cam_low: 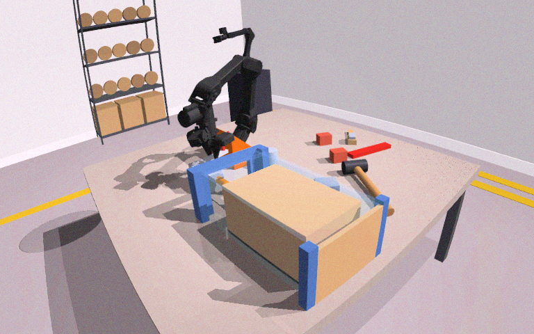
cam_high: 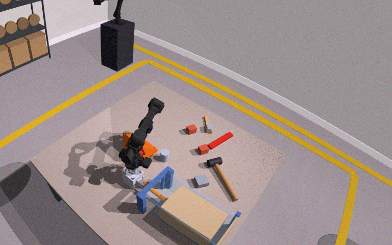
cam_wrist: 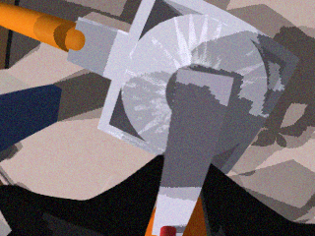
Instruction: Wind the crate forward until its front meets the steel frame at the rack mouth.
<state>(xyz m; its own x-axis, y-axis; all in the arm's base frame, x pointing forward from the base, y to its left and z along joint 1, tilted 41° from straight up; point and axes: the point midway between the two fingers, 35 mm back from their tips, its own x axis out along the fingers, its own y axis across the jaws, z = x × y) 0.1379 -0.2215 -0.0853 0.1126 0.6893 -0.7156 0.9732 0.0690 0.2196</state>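
Right now my gripper tip is 20 mm to the right of the winch handle and 20 mm below it. The rest, counted from my gripper tip: red knob 10 mm behind, 50 mm to the left, 50 mm above; then grey hand winch 10 mm behind, 50 mm to the right, 60 mm below; then blue steel frame 170 mm ahead, 60 mm to the right, 20 mm above.
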